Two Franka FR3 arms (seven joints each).
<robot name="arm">
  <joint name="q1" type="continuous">
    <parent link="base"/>
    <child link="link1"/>
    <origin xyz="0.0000 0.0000 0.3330"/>
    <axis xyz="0 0 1"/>
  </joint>
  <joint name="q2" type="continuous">
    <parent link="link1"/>
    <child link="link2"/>
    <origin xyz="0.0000 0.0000 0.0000"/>
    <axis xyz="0 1 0"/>
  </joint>
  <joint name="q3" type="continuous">
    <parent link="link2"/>
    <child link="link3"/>
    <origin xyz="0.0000 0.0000 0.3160"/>
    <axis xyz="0 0 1"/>
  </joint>
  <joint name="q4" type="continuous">
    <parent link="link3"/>
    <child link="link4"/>
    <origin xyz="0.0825 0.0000 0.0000"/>
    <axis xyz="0 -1 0"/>
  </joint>
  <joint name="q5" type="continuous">
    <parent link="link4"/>
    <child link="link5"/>
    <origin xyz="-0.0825 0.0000 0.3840"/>
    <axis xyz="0 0 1"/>
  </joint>
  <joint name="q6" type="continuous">
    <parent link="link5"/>
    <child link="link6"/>
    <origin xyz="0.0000 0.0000 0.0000"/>
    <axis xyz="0 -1 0"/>
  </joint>
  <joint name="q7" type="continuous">
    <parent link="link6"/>
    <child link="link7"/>
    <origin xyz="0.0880 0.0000 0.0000"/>
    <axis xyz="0 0 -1"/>
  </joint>
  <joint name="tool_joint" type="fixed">
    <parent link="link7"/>
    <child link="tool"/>
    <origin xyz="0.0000 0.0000 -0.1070" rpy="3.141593 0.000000 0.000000"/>
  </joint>
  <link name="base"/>
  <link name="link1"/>
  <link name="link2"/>
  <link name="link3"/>
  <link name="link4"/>
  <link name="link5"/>
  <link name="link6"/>
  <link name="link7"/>
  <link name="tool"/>
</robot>
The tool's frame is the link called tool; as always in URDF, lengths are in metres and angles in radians. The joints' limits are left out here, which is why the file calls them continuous.
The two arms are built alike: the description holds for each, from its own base.
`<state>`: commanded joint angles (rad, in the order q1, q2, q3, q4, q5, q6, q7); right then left.
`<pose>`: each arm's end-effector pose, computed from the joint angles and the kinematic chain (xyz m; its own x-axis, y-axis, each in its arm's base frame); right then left.
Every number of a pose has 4 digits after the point.
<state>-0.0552 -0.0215 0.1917 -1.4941 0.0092 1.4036 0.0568 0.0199 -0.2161 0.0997 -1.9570 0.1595 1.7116 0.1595</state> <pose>0.5250 0.0745 0.6574 0.9943 0.0805 -0.0695 0.0806 -0.9967 -0.0011 0.4848 0.0771 0.5664 0.9966 -0.0638 -0.0527 -0.0701 -0.9892 -0.1287</pose>
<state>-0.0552 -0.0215 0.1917 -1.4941 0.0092 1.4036 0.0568 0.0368 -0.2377 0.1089 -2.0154 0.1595 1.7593 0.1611</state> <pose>0.5250 0.0745 0.6574 0.9943 0.0805 -0.0695 0.0806 -0.9967 -0.0011 0.4773 0.0885 0.5528 0.9980 -0.0475 -0.0419 -0.0524 -0.9908 -0.1250</pose>
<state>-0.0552 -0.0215 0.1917 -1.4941 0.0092 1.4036 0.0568 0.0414 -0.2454 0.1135 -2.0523 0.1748 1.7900 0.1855</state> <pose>0.5250 0.0745 0.6574 0.9943 0.0805 -0.0695 0.0806 -0.9967 -0.0011 0.4741 0.0932 0.5415 0.9964 -0.0706 -0.0464 -0.0763 -0.9878 -0.1356</pose>
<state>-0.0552 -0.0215 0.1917 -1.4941 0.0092 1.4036 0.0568 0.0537 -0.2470 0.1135 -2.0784 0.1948 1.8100 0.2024</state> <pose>0.5250 0.0745 0.6574 0.9943 0.0805 -0.0695 0.0806 -0.9967 -0.0011 0.4715 0.0998 0.5318 0.9949 -0.0827 -0.0575 -0.0906 -0.9843 -0.1512</pose>
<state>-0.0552 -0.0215 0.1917 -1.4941 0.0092 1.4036 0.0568 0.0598 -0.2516 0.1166 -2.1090 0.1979 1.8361 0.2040</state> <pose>0.5250 0.0745 0.6574 0.9943 0.0805 -0.0695 0.0806 -0.9967 -0.0011 0.4686 0.1033 0.5215 0.9950 -0.0811 -0.0582 -0.0891 -0.9845 -0.1514</pose>
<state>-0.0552 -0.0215 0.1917 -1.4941 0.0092 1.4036 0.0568 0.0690 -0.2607 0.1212 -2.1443 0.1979 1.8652 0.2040</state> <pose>0.5250 0.0745 0.6574 0.9943 0.0805 -0.0695 0.0806 -0.9967 -0.0011 0.4638 0.1084 0.5113 0.9958 -0.0733 -0.0550 -0.0808 -0.9856 -0.1482</pose>
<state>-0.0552 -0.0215 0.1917 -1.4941 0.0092 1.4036 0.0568 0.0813 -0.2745 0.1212 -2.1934 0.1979 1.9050 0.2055</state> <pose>0.5250 0.0745 0.6574 0.9943 0.0805 -0.0695 0.0806 -0.9967 -0.0011 0.4571 0.1117 0.4978 0.9962 -0.0704 -0.0504 -0.0771 -0.9864 -0.1452</pose>
